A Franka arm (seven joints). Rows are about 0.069 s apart.
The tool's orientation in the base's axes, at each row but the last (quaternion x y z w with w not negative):
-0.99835, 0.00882, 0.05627, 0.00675
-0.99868, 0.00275, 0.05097, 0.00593
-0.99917, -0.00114, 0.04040, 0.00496
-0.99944, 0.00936, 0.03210, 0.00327
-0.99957, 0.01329, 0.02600, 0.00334
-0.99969, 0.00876, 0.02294, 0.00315
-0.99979, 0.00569, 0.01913, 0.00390
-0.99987, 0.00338, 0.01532, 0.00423
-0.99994, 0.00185, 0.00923, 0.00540
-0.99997, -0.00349, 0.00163, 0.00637
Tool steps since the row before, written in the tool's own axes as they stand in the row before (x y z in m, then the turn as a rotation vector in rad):
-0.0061, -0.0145, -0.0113, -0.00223, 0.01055, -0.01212
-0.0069, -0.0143, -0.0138, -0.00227, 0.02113, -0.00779
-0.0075, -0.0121, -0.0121, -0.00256, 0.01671, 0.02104
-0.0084, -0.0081, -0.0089, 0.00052, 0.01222, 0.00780
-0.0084, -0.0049, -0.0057, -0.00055, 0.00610, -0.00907
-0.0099, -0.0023, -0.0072, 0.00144, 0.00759, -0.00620
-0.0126, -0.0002, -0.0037, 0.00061, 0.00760, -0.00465
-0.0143, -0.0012, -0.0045, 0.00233, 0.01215, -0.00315
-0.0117, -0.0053, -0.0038, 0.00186, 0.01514, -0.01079
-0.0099, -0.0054, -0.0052, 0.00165, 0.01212, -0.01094
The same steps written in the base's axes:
-0.0045, 0.0144, 0.0121, -0.00105, -0.01069, 0.01216
-0.0054, 0.0142, 0.0146, -0.00159, -0.02121, 0.00774
-0.0065, 0.0120, 0.0128, -0.00422, -0.01651, -0.02093
-0.0077, 0.0082, 0.0095, -0.00021, -0.01217, -0.00789
-0.0080, 0.0051, 0.0062, -0.00024, -0.00615, 0.00905
-0.0095, 0.0024, 0.0077, 0.00159, -0.00766, 0.00608
-0.0124, 0.0003, 0.0042, 0.00070, -0.00764, 0.00457
-0.0141, 0.0013, 0.0049, 0.00234, -0.01219, 0.00298
-0.0116, 0.0053, 0.0041, 0.00200, -0.01526, 0.01059
-0.0099, 0.0053, 0.0053, 0.00177, -0.01225, 0.01078

